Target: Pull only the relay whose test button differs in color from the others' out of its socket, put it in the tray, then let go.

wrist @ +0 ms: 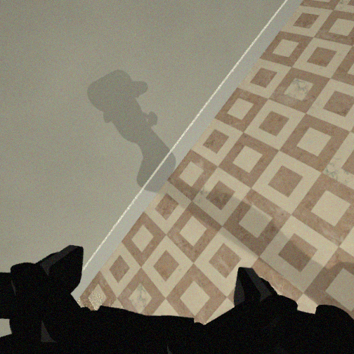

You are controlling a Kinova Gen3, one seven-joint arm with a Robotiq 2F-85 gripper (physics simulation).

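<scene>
My gripper [158, 274] is open, with its two dark fingers wide apart at the bottom left and bottom right of the wrist view. No object shows between the fingers. The relays, their sockets and the tray do not show in this view, so the test button colors cannot be told.
A plain grey-green surface [60, 175] fills the upper left, bordered by a thin white line and a paler strip. A brown and cream tiled floor [287, 180] fills the right side. The arm's shadow falls across both.
</scene>
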